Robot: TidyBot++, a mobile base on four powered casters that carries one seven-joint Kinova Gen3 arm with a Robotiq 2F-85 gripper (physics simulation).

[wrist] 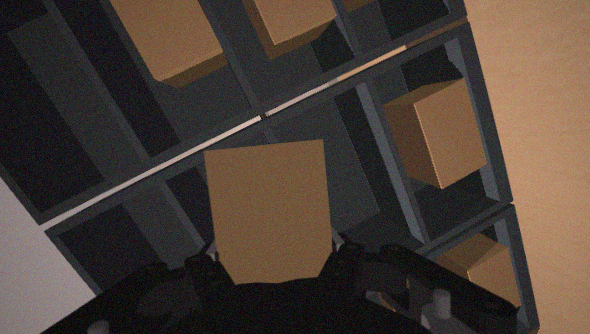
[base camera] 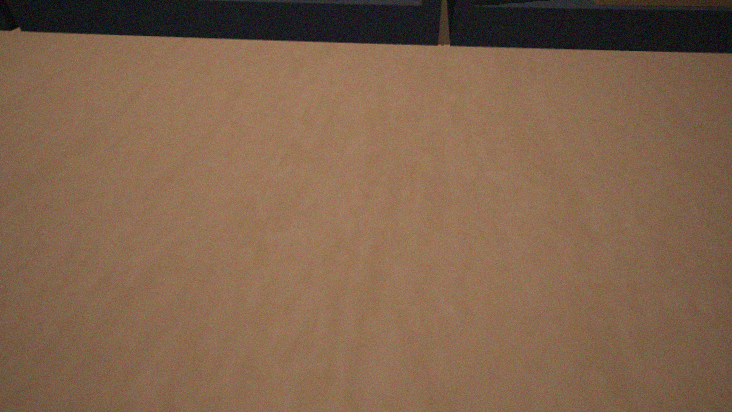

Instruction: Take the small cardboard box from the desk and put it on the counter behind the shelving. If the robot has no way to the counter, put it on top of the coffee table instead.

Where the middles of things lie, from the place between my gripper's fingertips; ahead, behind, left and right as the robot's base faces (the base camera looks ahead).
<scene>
The small cardboard box (wrist: 270,209) lies 2 cm to the right of my hand, 1 cm below it and 1 cm behind it.
</scene>
